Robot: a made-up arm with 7 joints. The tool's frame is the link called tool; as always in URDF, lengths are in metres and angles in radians. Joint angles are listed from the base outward.
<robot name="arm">
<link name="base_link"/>
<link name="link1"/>
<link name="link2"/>
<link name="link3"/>
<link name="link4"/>
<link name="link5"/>
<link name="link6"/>
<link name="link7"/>
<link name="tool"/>
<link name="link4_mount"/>
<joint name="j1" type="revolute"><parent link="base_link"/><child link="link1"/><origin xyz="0.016 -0.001 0.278" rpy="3.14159 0 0"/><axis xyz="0 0 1"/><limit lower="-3.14" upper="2.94"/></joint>
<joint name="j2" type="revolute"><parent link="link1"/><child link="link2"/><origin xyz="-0.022 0.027 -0.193" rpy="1.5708 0 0"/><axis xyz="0 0 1"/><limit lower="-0.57" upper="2.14"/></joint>
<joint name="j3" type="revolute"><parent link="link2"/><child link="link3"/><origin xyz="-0.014 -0.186 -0.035" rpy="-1.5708 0 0"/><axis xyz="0 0 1"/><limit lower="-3.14" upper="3.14"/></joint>
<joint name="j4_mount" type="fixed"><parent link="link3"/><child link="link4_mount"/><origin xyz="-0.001 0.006 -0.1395"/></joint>
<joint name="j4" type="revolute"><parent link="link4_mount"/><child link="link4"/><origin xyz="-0.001 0.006 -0.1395" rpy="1.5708 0 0"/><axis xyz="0 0 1"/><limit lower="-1.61" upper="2.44"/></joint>
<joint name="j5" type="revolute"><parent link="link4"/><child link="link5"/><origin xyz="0.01 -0.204 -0.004" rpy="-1.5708 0 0"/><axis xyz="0 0 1"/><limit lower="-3.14" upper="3.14"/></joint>
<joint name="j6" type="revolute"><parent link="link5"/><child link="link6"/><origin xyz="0.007 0.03 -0.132" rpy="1.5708 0 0"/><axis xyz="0 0 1"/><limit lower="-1.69" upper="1.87"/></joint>
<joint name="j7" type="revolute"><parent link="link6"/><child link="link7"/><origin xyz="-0.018 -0.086 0.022" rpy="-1.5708 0 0"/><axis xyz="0 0 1"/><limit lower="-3.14" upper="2.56"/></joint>
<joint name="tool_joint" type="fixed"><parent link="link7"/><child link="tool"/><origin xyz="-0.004 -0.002 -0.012" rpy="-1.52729 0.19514 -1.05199"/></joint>
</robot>
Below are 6 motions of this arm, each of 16 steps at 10 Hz.
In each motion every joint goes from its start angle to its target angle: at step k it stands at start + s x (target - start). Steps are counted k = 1, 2, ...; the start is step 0. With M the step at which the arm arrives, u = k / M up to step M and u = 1 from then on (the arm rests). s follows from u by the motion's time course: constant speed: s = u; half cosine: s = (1 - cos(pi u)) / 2; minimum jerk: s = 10 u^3 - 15 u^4 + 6 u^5.
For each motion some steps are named. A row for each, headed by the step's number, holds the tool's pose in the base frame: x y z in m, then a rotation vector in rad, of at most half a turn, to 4 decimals.
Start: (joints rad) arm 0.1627 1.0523 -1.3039 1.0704 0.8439 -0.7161 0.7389
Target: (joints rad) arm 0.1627 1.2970 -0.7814 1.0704 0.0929 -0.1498 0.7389
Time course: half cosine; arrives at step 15
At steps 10, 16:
10: 0.7445 0.0966 0.5002 1.4935 2.0851 -0.5564
16: 0.7453 0.0659 0.4075 1.5169 2.2738 -0.8382

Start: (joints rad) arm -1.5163 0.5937 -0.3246 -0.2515 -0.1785 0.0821 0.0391
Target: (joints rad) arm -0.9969 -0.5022 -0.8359 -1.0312 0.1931 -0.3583 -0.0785
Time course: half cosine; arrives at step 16
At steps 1, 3, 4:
1: 0.1573 0.3655 1.2721 -0.4328 -2.5780 -1.6369
3: 0.1762 0.2675 1.3055 -0.5001 -2.4002 -1.8231
4: 0.1872 0.1836 1.3242 -0.5478 -2.2422 -1.9666

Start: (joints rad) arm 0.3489 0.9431 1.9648 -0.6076 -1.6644 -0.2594 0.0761
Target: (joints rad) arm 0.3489 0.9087 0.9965 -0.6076 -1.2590 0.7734 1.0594
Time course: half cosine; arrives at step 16
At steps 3, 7, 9, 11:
3: 0.6896 -0.0611 0.9481 1.4578 1.1692 -0.2711
7: 0.6663 -0.0491 0.9904 1.3892 1.0645 -0.5192
9: 0.6477 -0.0487 1.0144 1.3116 1.0158 -0.6615
11: 0.6282 -0.0530 1.0342 1.2170 0.9809 -0.7808

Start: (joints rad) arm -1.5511 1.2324 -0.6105 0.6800 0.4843 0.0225 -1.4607
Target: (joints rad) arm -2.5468 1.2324 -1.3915 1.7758 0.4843 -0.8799 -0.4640
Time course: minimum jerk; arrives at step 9
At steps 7, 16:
7: -0.5389 0.0305 0.5696 1.9751 -1.3929 0.7422
16: -0.5095 -0.0311 0.5843 2.0586 -1.2596 0.7143

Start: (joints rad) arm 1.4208 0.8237 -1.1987 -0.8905 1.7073 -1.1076 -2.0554
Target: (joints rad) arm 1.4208 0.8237 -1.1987 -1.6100 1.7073 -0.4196 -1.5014
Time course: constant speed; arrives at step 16
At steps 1, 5, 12, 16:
1: -0.2351 -0.4004 1.0782 1.2647 0.3969 0.5518
5: -0.2899 -0.3635 1.0534 1.2459 0.0072 0.5813
12: -0.3655 -0.2868 0.9816 1.1598 -0.6462 0.6612
16: -0.3921 -0.2395 0.9265 1.0853 -0.9962 0.7326

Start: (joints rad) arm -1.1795 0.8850 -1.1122 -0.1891 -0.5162 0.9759 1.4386
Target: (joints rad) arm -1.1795 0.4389 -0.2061 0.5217 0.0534 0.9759 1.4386
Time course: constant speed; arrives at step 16
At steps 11, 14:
11: 0.2113 0.5359 1.0697 -0.1091 1.5391 0.1255
14: 0.2293 0.5122 1.0626 -0.0573 1.3607 -0.1104

